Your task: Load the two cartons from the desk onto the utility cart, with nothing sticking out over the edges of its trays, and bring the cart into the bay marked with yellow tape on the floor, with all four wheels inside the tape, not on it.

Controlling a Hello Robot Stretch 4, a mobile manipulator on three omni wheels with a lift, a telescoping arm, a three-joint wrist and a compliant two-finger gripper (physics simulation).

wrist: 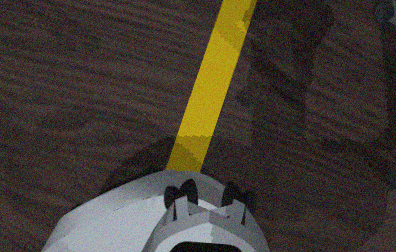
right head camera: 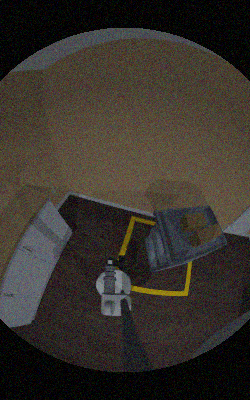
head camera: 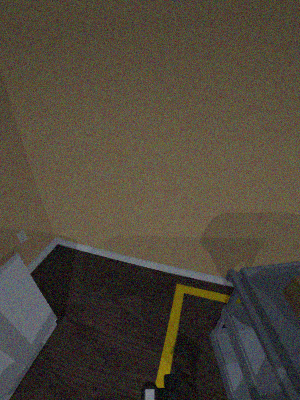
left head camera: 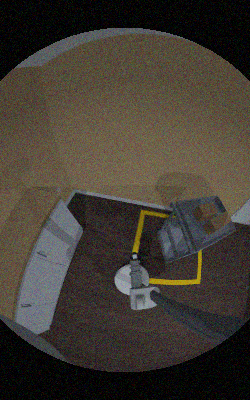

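Note:
What you'd see in the pictures is the gripper, and there's a yellow tape bay too.

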